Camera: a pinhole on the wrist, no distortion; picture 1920 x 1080 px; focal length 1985.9 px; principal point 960.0 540.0 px. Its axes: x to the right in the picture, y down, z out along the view. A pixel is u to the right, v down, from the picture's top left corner.
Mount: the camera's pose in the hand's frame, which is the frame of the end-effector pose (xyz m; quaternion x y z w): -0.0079 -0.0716 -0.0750 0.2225 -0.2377 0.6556 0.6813
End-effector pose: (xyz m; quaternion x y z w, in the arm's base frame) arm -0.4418 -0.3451 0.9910 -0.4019 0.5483 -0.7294 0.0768
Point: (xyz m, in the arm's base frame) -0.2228 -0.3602 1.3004
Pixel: 702 327
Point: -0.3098 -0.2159 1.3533
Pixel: outside the picture
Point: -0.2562 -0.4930 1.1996
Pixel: 1660 58
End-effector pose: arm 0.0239 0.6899 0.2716 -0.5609 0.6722 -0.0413 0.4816
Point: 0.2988 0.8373 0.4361
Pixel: outside the picture
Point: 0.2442 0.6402 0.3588
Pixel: 728 330
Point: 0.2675 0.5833 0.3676
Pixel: outside the picture
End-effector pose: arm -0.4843 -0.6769 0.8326 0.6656 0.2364 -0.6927 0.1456
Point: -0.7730 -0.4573 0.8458
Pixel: 469 216
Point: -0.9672 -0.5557 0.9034
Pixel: 1086 534
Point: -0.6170 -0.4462 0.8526
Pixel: outside the picture
